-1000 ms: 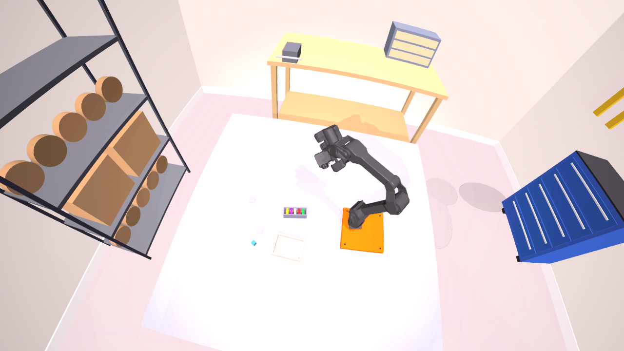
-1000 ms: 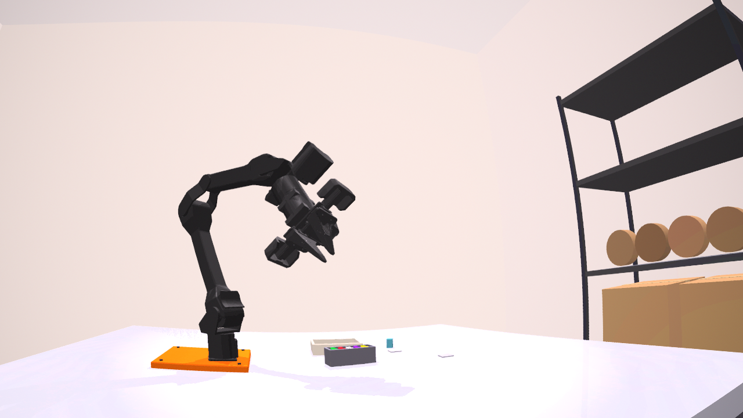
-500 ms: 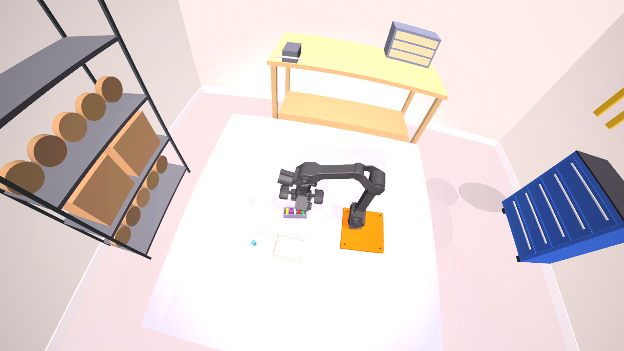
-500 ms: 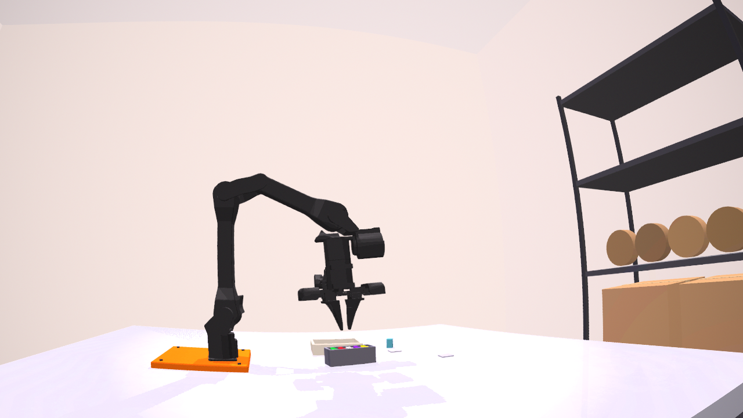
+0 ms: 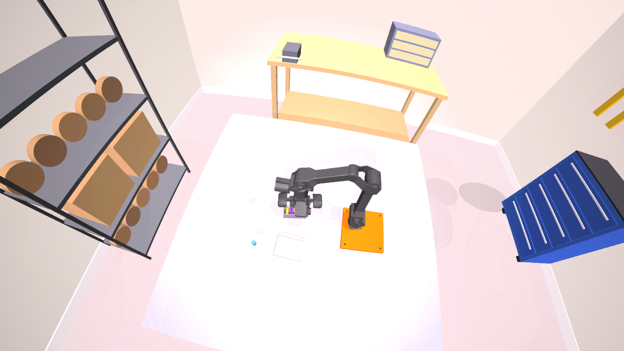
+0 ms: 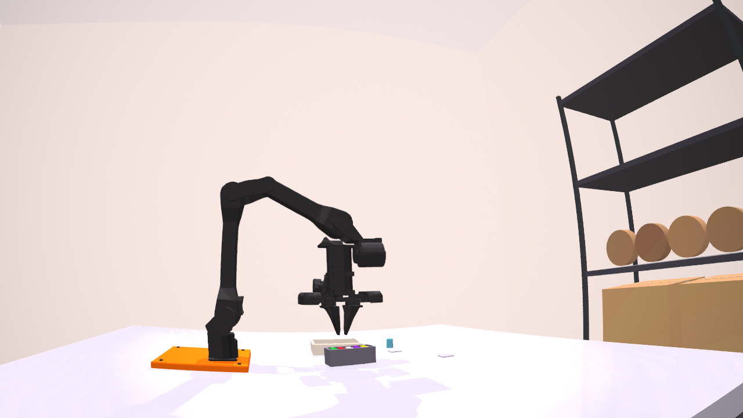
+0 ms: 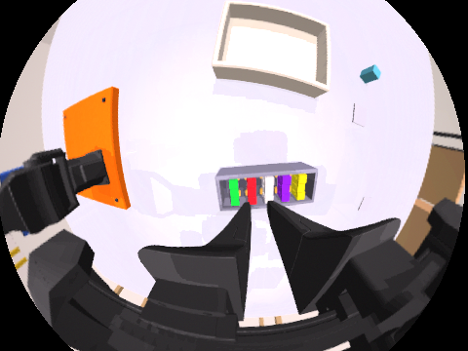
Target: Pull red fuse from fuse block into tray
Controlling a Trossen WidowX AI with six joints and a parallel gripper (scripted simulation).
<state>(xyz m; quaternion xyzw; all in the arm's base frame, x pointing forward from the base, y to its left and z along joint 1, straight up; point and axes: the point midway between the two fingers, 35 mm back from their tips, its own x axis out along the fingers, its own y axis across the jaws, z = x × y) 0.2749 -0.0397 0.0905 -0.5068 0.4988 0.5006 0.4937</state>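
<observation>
Right now my gripper tip is 5 cm above the red fuse. Round my gripper tip: shallow beige tray (17 cm to the left, 7 cm below, 4 cm ahead).
</observation>
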